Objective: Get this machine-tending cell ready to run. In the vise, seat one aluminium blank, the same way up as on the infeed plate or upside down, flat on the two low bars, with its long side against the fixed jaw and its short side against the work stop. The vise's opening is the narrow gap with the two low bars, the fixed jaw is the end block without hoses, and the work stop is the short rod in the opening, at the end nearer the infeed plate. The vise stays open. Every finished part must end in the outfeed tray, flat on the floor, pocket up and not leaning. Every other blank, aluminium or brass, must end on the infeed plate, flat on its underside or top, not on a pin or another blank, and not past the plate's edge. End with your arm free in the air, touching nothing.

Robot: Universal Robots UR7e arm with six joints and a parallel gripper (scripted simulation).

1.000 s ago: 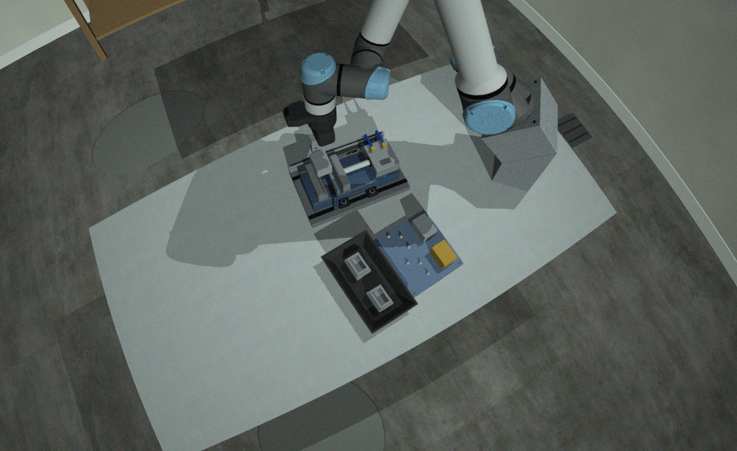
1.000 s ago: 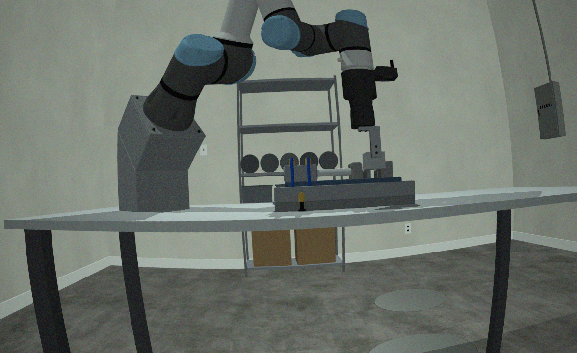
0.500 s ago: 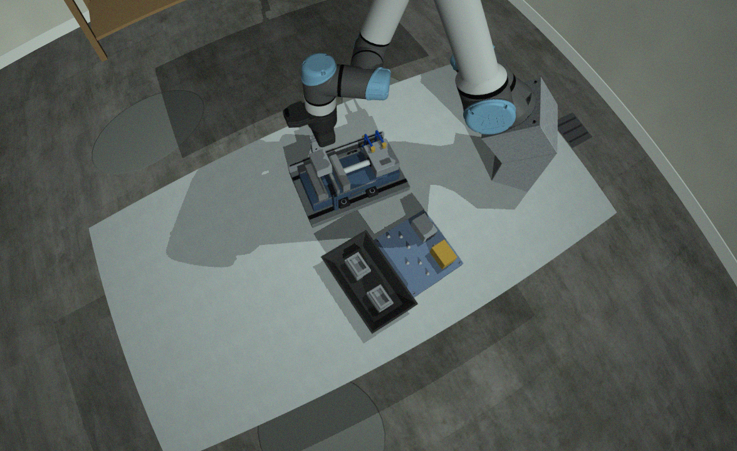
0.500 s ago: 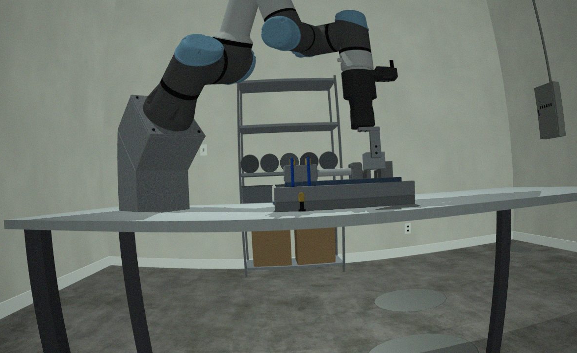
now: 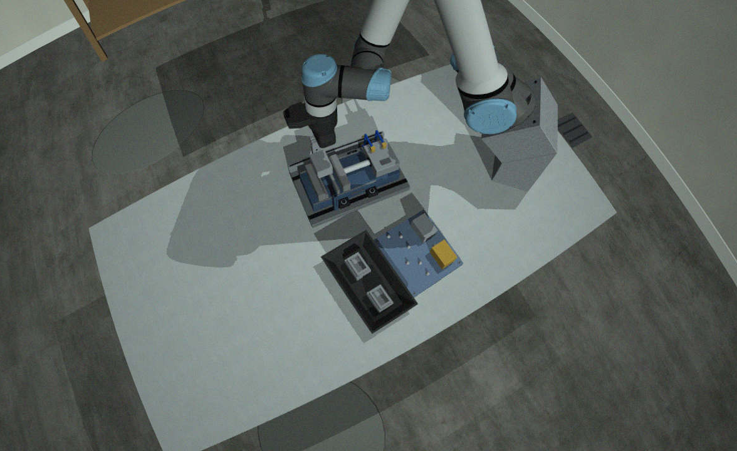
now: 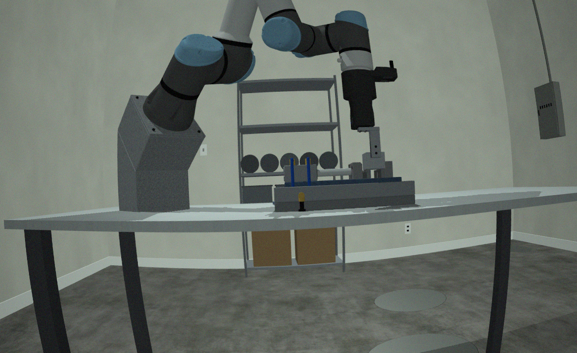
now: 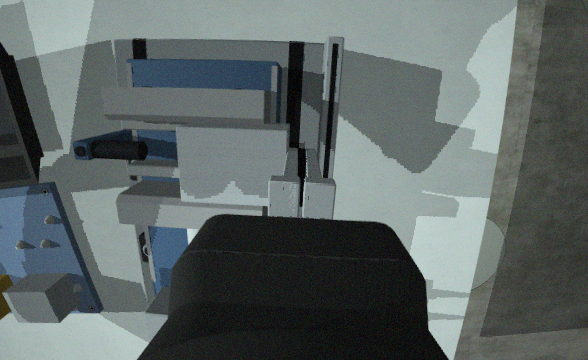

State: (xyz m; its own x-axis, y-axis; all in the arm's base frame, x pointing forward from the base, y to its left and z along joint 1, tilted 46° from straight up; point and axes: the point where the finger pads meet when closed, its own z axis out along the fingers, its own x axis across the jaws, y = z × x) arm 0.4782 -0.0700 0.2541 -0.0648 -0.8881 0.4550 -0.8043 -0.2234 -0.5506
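Right now the fixed jaw is 7 cm to the left of my hand, 4 cm below it and 4 cm ahead of it. Round my hand: vise (8 cm to the left, 8 cm below, 6 cm behind); then piston rod (8 cm to the left, 8 cm behind, 4 cm below); then hose block (16 cm behind, 9 cm to the left, 4 cm below).
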